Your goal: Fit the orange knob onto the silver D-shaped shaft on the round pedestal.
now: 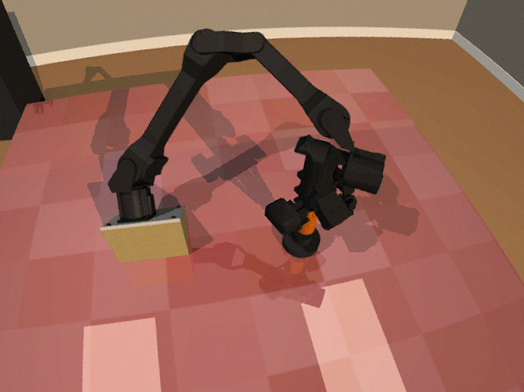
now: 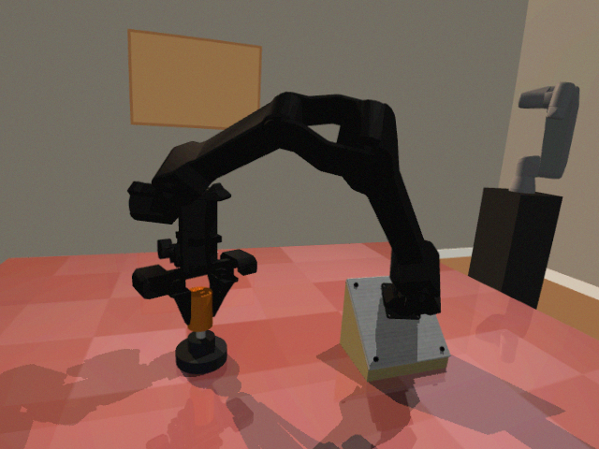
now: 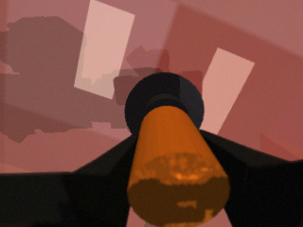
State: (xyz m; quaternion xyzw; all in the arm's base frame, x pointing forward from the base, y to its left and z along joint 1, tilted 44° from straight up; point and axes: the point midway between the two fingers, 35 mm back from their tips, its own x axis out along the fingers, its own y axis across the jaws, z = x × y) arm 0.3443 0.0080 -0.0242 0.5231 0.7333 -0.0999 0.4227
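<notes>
The orange knob lies 3 cm above my gripper tip. Round my gripper tip: pedestal: 4 cm below.
</notes>
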